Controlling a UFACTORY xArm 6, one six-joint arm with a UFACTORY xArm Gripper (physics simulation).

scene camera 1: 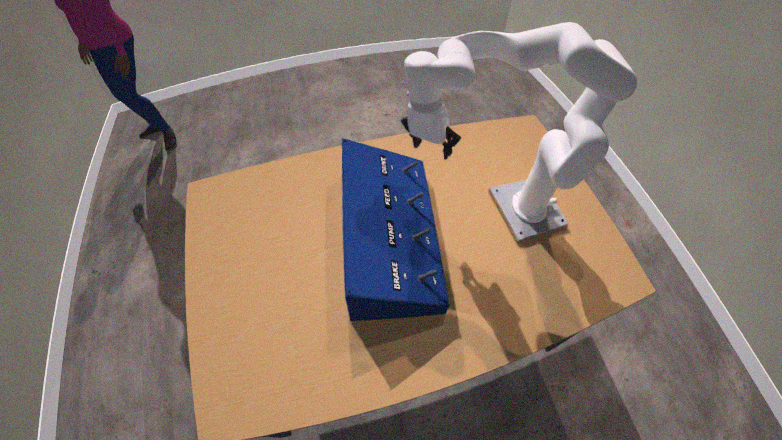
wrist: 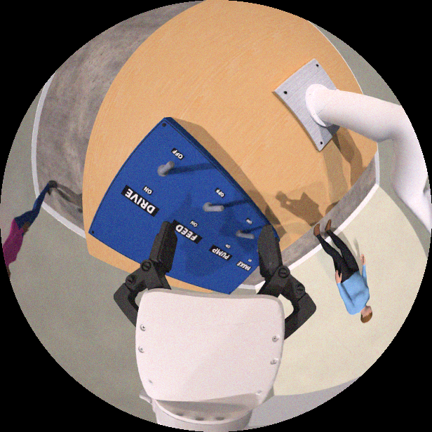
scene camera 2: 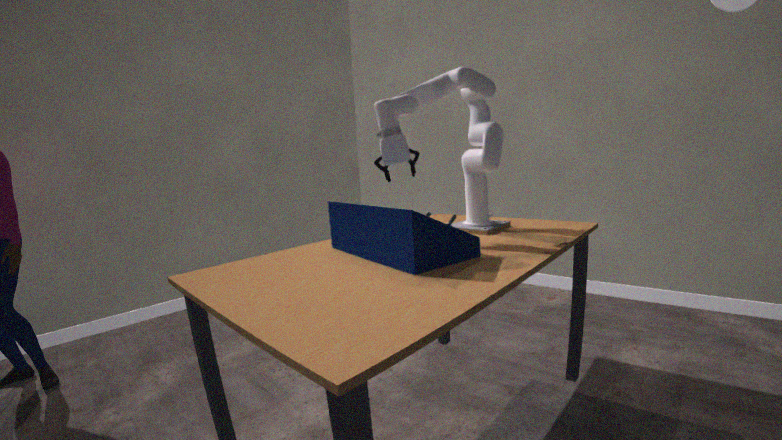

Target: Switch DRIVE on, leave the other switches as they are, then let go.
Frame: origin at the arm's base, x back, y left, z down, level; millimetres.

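Seen in the pictures: gripper, fingertip midpoint: (scene camera 1: pixel 432 150) (scene camera 2: pixel 401 178); arm's base, link origin: (scene camera 1: pixel 529 207) (scene camera 2: pixel 477 224).
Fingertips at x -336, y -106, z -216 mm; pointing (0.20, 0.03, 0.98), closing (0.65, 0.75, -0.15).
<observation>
Offsets run from my fingertips to a thing's top centre. Level surfaces: height alone.
The blue sloped switch panel (scene camera 1: pixel 360 218) (scene camera 2: pixel 371 229) (wrist: pixel 125 175) stands on the table with four levers. The DRIVE lever {dz +108, dx -30, dy -66 mm} (scene camera 1: pixel 410 167) (wrist: pixel 166 168), at the panel's far end in scene camera 1, leans toward its OFF mark. The FEED lever {dz +108, dx -50, dy +52 mm} (scene camera 1: pixel 414 198) (wrist: pixel 213 207), PUMP lever {dz +108, dx -70, dy +171 mm} (scene camera 1: pixel 421 235) (wrist: pixel 245 234) and BRAKE lever {dz +108, dx -89, dy +289 mm} (scene camera 1: pixel 427 275) lean the same way in scene camera 1. A finger hides the BRAKE lever in the wrist view. My gripper (scene camera 1: pixel 432 150) (scene camera 2: pixel 400 177) (wrist: pixel 216 231) is open and empty, high above the panel and touching no lever.
The wooden table {dz +237 mm} (scene camera 1: pixel 257 273) (scene camera 2: pixel 306 306) (wrist: pixel 225 65) carries the arm's base plate (scene camera 1: pixel 505 199) (wrist: pixel 295 95). A person in a pink top (scene camera 1: pixel 98 21) (scene camera 2: pixel 5 202) (wrist: pixel 17 237) stands off the table. A person in a blue top (wrist: pixel 355 295) shows in the wrist view.
</observation>
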